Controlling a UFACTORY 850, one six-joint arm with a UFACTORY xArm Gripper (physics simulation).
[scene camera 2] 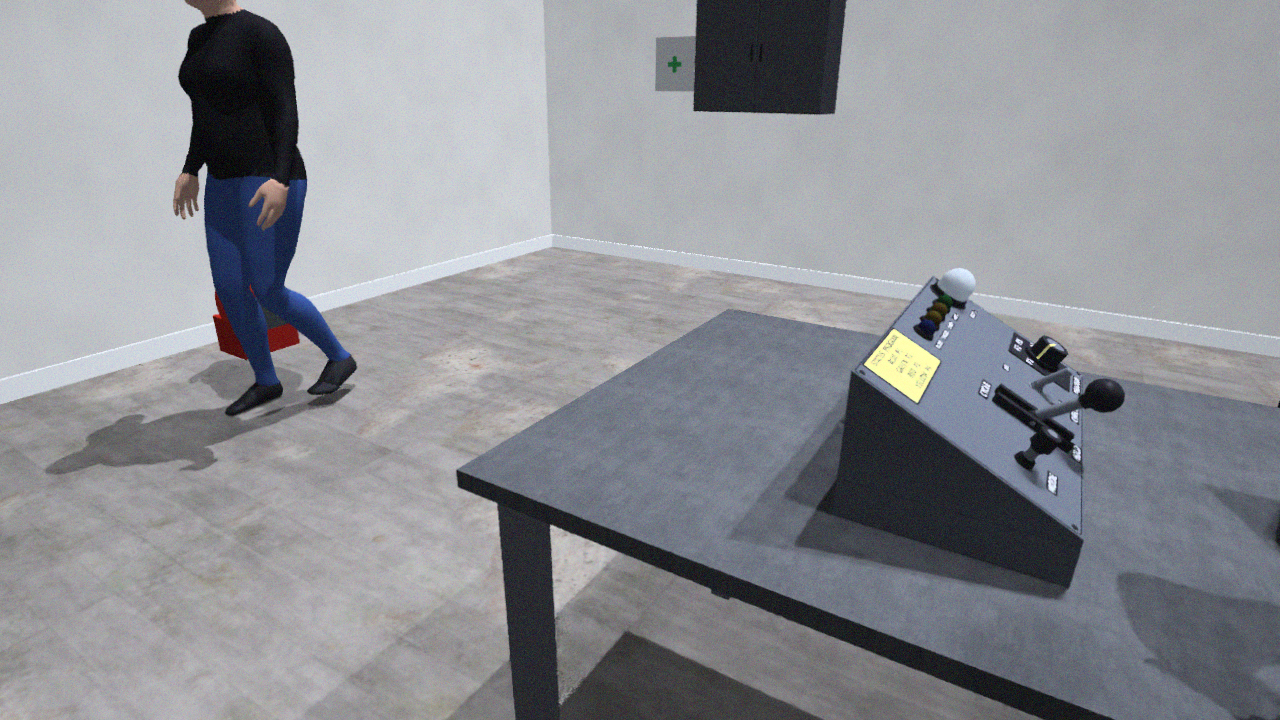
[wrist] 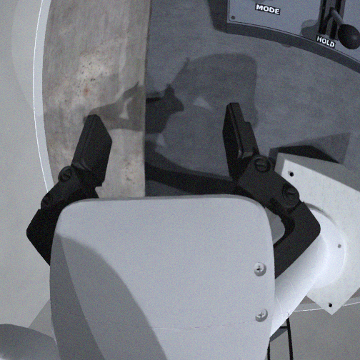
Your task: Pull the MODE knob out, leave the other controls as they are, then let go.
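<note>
The MODE knob (scene camera 2: 1025, 460) is a small black knob standing off the lower sloped face of the grey console (scene camera 2: 948, 501) (wrist: 295, 19), beside a white label, in the scene view. In the wrist view the MODE label (wrist: 267, 9) shows at the top edge, but the knob does not show. My gripper (wrist: 162, 120) is open and empty, its black fingers wide apart. It is apart from the console, which lies beyond the fingertips at the upper right of the wrist view.
A ball-ended lever (scene camera 2: 1101, 394) (wrist: 349, 36) rises close to the MODE knob. A black selector (scene camera 2: 1048, 351), a white dome (scene camera 2: 957, 284) and small coloured buttons sit higher on the console. The console stands on a dark table (scene camera 2: 644, 447). A person (scene camera 2: 241, 98) is at the left.
</note>
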